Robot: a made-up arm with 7 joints.
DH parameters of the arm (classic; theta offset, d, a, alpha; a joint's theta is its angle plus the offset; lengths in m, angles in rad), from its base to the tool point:
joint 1: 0 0.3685 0 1.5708
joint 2: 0 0.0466 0 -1.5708
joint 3: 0 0.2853 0.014 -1.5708
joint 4: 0 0.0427 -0.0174 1.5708
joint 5: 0 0.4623 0 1.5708
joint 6: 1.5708 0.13 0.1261 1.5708
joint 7: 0 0.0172 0 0
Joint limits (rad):
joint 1: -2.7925..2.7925
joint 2: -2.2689..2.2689
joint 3: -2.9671..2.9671
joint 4: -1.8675..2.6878
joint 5: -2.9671..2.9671
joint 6: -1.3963..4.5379
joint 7: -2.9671..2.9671
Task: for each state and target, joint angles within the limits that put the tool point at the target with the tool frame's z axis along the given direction. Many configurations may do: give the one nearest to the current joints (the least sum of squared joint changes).
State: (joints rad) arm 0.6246 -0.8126 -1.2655 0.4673 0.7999 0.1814 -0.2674
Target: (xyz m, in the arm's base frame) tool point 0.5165 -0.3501 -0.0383 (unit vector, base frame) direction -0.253 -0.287 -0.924
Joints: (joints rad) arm 0.3890 -1.8038 -0.8202 1.2227 1.0024 0.7792 -0.2674
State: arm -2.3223 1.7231 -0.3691 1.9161 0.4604 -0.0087 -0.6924
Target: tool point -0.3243 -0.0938 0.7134 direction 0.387 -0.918 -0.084
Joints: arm -1.9626 1.3476 -0.3745 2.2421 0.7983 0.2912 -0.6924
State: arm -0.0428 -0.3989 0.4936 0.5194 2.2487 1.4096 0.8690
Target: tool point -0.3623 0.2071 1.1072 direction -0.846 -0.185 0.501
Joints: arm -0.1689 0.4553 0.9561 0.0233 2.7717 0.9100 0.8690
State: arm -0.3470 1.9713 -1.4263 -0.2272 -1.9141 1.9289 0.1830
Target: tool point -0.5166 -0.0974 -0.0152 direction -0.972 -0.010 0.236
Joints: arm 0.4991 2.2689 -1.1037 -0.1078 -1.5441 2.6052 0.1830
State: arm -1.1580 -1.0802 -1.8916 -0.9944 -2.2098 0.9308 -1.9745
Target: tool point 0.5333 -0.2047 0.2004 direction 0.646 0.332 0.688
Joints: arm -1.4553 -1.4241 -1.6999 -1.4353 -1.8500 0.5893 -1.9745
